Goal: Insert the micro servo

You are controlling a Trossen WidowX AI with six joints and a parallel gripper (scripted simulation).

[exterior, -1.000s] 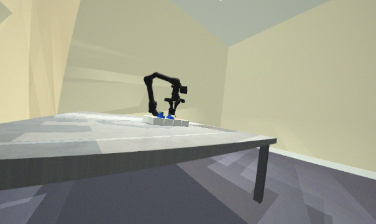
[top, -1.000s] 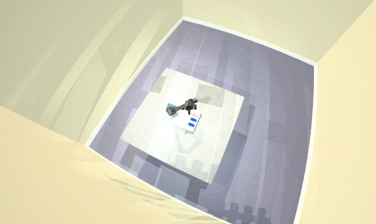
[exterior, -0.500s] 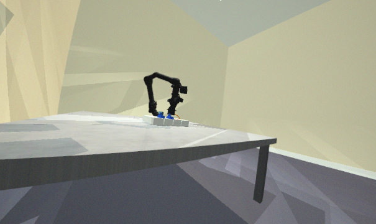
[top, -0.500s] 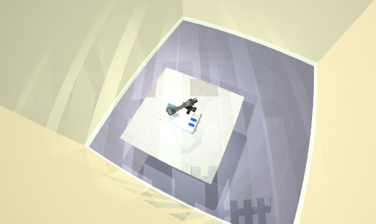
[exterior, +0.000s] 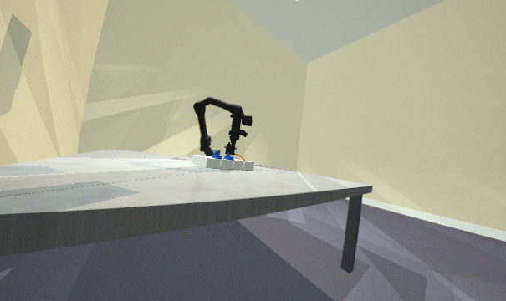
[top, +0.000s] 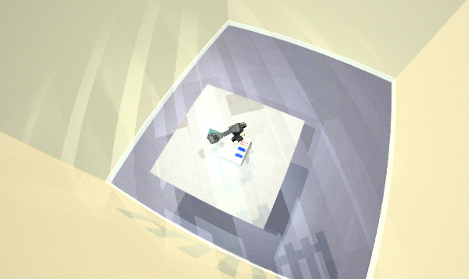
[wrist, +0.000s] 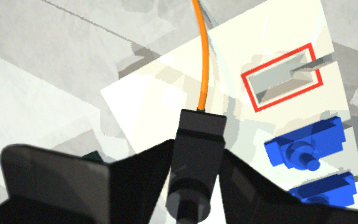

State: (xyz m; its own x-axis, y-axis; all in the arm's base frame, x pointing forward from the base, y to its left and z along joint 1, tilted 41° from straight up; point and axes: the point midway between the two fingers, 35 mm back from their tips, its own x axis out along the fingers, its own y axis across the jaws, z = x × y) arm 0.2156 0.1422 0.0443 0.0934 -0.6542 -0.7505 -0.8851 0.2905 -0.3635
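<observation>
Now: gripper tip 8 cm to the left of the deck and 10 cm above it.
</observation>
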